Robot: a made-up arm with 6 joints.
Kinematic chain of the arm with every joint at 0, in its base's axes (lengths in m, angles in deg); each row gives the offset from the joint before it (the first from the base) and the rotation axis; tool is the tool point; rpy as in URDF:
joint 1: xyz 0 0 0.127 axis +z
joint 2: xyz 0 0 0 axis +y
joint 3: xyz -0.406 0 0.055 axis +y
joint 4: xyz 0.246 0 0.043 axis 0.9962 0 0.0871
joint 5: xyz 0 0 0 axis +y
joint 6: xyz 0.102 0 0.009 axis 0.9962 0 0.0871
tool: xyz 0 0 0 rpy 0 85 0
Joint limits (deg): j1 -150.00..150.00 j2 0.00..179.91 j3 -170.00..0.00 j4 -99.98..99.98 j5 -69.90..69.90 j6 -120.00..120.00
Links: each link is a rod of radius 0.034 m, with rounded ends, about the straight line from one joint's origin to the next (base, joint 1, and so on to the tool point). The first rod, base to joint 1, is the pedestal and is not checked.
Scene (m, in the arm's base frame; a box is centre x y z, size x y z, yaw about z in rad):
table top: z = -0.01
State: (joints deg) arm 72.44 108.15 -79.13 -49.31 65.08 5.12
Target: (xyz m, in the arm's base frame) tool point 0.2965 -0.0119 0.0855
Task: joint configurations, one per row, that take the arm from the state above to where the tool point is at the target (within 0.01 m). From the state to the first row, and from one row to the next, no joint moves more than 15 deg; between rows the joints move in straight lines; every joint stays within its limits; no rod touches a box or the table.
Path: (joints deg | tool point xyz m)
1: 60.30 113.56 -71.38 -49.37 65.51 5.12 | 0.2700 0.3307 0.2698
2: 48.15 118.96 -63.62 -49.43 65.94 5.12 | 0.3197 0.2505 0.2067
3: 36.01 124.37 -55.87 -49.50 66.37 5.12 | 0.3401 0.1590 0.1540
4: 23.87 129.78 -48.11 -49.56 66.80 5.12 | 0.3309 0.0681 0.1133
5: 11.72 135.18 -40.36 -49.62 67.22 5.12 | 0.2965 -0.0119 0.0855

